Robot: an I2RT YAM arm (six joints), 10 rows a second.
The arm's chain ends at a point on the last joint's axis. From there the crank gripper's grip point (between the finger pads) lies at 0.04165 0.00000 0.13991 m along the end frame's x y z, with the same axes.
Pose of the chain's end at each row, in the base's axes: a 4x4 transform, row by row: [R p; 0 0 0 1], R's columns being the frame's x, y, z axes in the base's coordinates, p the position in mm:
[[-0.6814, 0.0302, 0.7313, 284.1], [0.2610, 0.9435, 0.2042, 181.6], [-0.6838, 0.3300, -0.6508, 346.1], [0, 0, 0, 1]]
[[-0.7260, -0.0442, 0.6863, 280.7], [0.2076, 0.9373, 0.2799, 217.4], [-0.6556, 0.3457, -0.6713, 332.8], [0, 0, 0, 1]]
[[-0.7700, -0.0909, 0.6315, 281.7], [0.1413, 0.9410, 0.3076, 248.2], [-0.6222, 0.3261, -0.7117, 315.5], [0, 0, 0, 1]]
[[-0.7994, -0.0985, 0.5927, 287.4], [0.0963, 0.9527, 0.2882, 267.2], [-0.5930, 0.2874, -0.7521, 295.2], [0, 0, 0, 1]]
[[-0.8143, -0.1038, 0.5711, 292.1], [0.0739, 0.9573, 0.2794, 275.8], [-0.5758, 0.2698, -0.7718, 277.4], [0, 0, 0, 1]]
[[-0.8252, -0.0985, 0.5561, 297.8], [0.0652, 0.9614, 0.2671, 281.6], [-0.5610, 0.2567, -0.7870, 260.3], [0, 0, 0, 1]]
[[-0.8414, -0.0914, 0.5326, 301.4], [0.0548, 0.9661, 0.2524, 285.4], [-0.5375, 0.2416, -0.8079, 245.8], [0, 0, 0, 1]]
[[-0.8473, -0.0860, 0.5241, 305.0], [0.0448, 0.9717, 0.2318, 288.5], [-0.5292, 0.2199, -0.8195, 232.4], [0, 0, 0, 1]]
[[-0.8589, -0.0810, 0.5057, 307.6], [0.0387, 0.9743, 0.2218, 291.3], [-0.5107, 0.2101, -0.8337, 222.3], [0, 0, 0, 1]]
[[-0.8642, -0.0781, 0.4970, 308.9], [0.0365, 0.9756, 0.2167, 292.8], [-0.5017, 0.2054, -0.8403, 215.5], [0, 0, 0, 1]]
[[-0.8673, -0.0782, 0.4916, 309.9], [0.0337, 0.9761, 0.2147, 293.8], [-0.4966, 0.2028, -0.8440, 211.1], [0, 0, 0, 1]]
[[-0.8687, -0.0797, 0.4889, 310.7], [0.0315, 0.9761, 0.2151, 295.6], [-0.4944, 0.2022, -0.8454, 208.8], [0, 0, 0, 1]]
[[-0.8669, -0.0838, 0.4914, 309.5], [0.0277, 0.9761, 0.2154, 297.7], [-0.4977, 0.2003, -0.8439, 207.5], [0, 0, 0, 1]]
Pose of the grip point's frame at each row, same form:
[[-0.6814, 0.0302, 0.7313, 358.0], [0.2610, 0.9435, 0.2042, 221.0], [-0.6838, 0.3300, -0.6508, 226.6], [0, 0, 0, 1]]
[[-0.7260, -0.0442, 0.6863, 346.5], [0.2076, 0.9373, 0.2799, 265.2], [-0.6556, 0.3457, -0.6713, 211.6], [0, 0, 0, 1]]
[[-0.7700, -0.0909, 0.6315, 338.0], [0.1413, 0.9410, 0.3076, 297.1], [-0.6222, 0.3261, -0.7117, 190.0], [0, 0, 0, 1]]
[[-0.7994, -0.0985, 0.5927, 337.0], [0.0963, 0.9527, 0.2882, 311.5], [-0.5930, 0.2874, -0.7521, 165.3], [0, 0, 0, 1]]
[[-0.8143, -0.1038, 0.5711, 338.1], [0.0739, 0.9573, 0.2794, 318.0], [-0.5758, 0.2698, -0.7718, 145.4], [0, 0, 0, 1]]
[[-0.8252, -0.0985, 0.5561, 341.2], [0.0652, 0.9614, 0.2671, 321.7], [-0.5610, 0.2567, -0.7870, 126.8], [0, 0, 0, 1]]
[[-0.8414, -0.0914, 0.5326, 340.9], [0.0548, 0.9661, 0.2524, 323.0], [-0.5375, 0.2416, -0.8079, 110.4], [0, 0, 0, 1]]
[[-0.8473, -0.0860, 0.5241, 343.0], [0.0448, 0.9717, 0.2318, 322.8], [-0.5292, 0.2199, -0.8195, 95.7], [0, 0, 0, 1]]
[[-0.8589, -0.0810, 0.5057, 342.6], [0.0387, 0.9743, 0.2218, 323.9], [-0.5107, 0.2101, -0.8337, 84.4], [0, 0, 0, 1]]
[[-0.8642, -0.0781, 0.4970, 342.4], [0.0365, 0.9756, 0.2167, 324.6], [-0.5017, 0.2054, -0.8403, 77.0], [0, 0, 0, 1]]
[[-0.8673, -0.0782, 0.4916, 342.6], [0.0337, 0.9761, 0.2147, 325.2], [-0.4966, 0.2028, -0.8440, 72.3], [0, 0, 0, 1]]
[[-0.8687, -0.0797, 0.4889, 342.9], [0.0315, 0.9761, 0.2151, 327.0], [-0.4944, 0.2022, -0.8454, 69.9], [0, 0, 0, 1]]
[[-0.8669, -0.0838, 0.4914, 342.1], [0.0277, 0.9761, 0.2154, 329.0], [-0.4977, 0.2003, -0.8439, 68.7], [0, 0, 0, 1]]

